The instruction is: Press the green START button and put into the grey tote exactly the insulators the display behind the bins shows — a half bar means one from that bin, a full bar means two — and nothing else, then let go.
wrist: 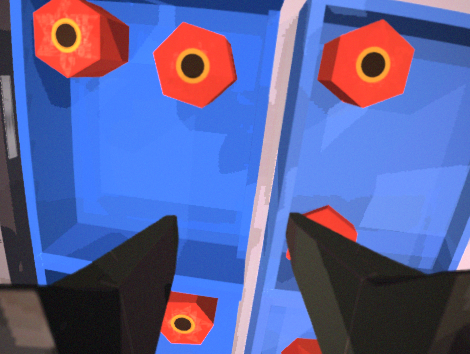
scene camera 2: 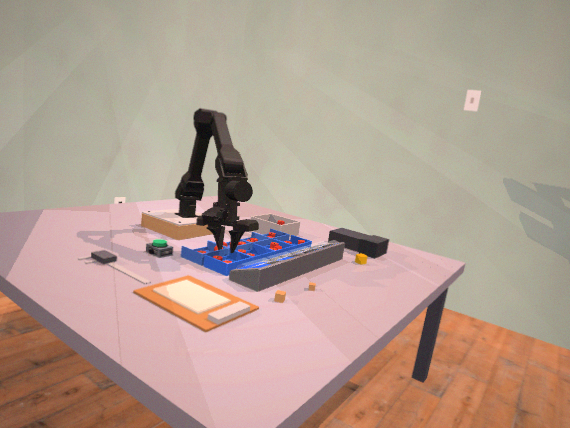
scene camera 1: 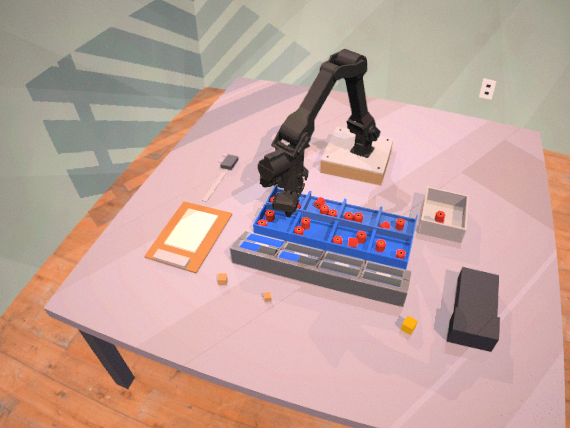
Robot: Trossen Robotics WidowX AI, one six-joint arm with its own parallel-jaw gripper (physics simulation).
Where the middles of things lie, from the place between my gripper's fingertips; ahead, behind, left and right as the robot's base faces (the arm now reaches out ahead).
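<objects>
The grey tote (scene camera 1: 454, 205) is 210 mm behind my hand and 400 mm to the left of it, and going by their middles it's the nearest to my hand of the things named here. There's a dark box (scene camera 1: 474, 323) as well, and it's 70 mm ahead of my hand and 560 mm to the left of it.
</objects>
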